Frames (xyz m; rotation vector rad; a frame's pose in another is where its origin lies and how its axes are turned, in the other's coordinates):
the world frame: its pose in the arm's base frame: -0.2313 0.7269 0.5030 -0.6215 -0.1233 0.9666
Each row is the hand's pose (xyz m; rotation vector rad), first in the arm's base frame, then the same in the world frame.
Working: the arm's base frame: its pose in the world frame: -0.3621 -0.1928 -0.8164 0.6215 0.1233 -0.9666

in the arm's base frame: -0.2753 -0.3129 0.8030 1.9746 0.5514 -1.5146
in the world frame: -0.9080 -0.5578 -0.1940 -2.0961 -0.0512 1.6158
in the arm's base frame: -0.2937 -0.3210 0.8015 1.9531 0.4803 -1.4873
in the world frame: -0.9248 -0.5468 -0.1921 -2.1089 0.0050 1.6741
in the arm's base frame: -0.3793 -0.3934 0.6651 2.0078 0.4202 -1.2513
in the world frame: -1.0087 -0.4395 -0.3044 -2.3025 0.1593 1.6282
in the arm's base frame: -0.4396 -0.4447 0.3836 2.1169 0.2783 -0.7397
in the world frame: -1.0363 -0.2630 -0.5359 -2.6730 0.5598 1.4143
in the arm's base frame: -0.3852 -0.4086 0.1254 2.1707 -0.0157 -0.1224
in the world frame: -0.9320 -0.1471 -0.7518 2.5639 -1.0813 -0.9053
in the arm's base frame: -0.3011 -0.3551 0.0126 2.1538 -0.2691 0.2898
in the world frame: -0.8216 -0.1252 -0.8517 2.3191 -1.4040 -0.5455
